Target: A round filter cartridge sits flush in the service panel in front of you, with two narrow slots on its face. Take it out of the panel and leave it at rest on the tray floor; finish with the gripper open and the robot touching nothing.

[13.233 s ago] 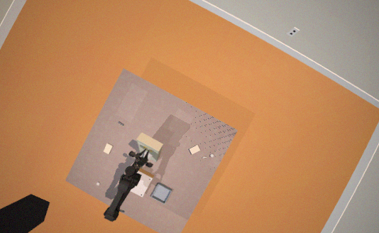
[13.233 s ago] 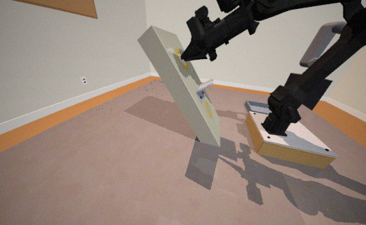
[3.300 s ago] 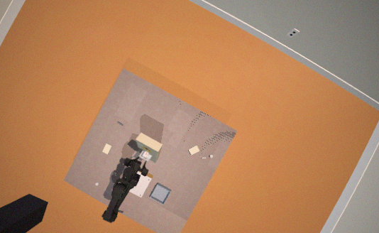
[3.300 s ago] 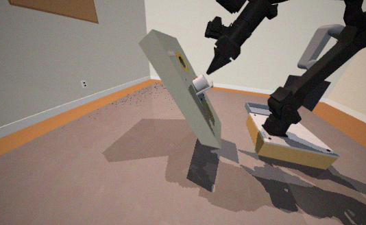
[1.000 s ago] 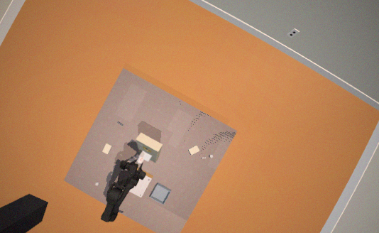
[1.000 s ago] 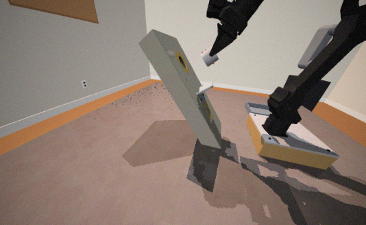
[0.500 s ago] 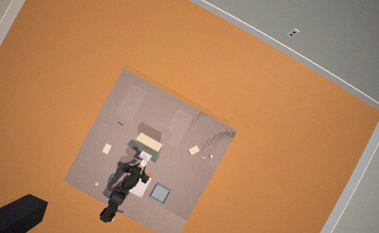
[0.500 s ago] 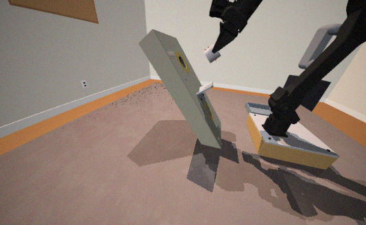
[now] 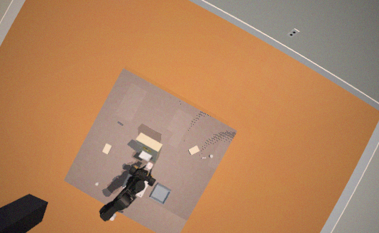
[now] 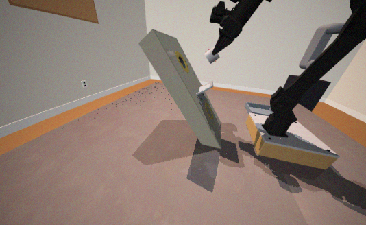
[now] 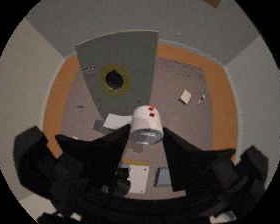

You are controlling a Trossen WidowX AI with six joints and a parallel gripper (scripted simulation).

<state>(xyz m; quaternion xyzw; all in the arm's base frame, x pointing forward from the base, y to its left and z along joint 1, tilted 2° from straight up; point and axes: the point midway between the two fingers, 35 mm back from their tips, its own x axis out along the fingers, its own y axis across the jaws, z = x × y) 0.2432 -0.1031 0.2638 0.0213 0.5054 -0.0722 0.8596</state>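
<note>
Right now the grey tray is 35 cm behind my gripper tip, 16 cm to the right of it and 29 cm below it. The rest, counted from my gripper tip: pale service panel: 7 cm ahead, 7 cm to the left, 11 cm below; then small grey bracket: 2 cm ahead, 8 cm to the left, 13 cm below; then round filter cartridge: right at my gripper tip.
</note>
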